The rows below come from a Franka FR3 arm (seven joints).
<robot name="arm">
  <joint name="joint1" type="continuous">
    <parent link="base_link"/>
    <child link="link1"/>
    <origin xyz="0 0 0.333" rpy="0 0 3.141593"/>
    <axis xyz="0 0 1"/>
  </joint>
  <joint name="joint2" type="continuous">
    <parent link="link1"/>
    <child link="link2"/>
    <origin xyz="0 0 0" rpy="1.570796 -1.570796 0"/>
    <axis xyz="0 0 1"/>
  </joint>
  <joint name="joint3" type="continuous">
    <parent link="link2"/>
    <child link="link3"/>
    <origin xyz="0.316 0 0" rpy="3.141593 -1.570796 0"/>
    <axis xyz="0 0 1"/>
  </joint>
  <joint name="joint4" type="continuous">
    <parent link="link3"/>
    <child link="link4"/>
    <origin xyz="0 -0.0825 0" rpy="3.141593 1.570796 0"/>
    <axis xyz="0 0 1"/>
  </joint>
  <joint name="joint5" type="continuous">
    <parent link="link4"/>
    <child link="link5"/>
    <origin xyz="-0.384 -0.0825 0" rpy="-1.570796 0 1.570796"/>
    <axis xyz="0 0 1"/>
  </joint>
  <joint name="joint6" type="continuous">
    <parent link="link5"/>
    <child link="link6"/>
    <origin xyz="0 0 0" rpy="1.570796 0 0"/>
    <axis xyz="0 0 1"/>
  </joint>
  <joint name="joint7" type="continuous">
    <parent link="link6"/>
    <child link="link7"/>
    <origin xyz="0.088 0 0" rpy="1.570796 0 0"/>
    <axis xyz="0 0 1"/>
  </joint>
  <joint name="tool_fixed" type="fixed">
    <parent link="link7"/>
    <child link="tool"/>
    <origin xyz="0 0 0.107" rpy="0 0 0"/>
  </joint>
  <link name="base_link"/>
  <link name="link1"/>
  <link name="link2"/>
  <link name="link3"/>
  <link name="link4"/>
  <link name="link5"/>
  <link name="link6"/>
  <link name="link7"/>
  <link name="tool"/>
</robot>
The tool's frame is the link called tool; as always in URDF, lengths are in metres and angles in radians. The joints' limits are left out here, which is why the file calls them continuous.
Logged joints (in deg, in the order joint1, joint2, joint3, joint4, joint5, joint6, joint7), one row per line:
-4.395, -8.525, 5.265, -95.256, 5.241, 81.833, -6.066
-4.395, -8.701, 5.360, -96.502, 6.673, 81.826, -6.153
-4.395, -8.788, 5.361, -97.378, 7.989, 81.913, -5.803
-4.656, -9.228, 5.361, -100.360, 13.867, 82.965, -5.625
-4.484, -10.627, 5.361, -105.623, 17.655, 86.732, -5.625
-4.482, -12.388, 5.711, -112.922, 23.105, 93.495, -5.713
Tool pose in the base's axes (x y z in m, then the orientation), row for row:
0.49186, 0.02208, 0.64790, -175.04, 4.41, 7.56
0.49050, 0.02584, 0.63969, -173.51, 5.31, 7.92
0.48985, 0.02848, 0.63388, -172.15, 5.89, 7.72
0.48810, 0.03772, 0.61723, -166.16, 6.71, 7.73
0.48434, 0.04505, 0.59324, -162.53, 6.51, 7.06
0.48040, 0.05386, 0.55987, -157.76, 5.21, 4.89
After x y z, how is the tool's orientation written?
As angles about the fixed x, y, z axes (roll, pitch, yaw), in degrees.
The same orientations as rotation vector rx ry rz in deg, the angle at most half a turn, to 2 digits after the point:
-174.83, -11.26, 7.23
-173.30, -11.54, 8.71
-171.95, -10.99, 9.64
-166.00, -10.03, 11.09
-162.41, -8.59, 10.77
-157.71, -5.32, 8.50

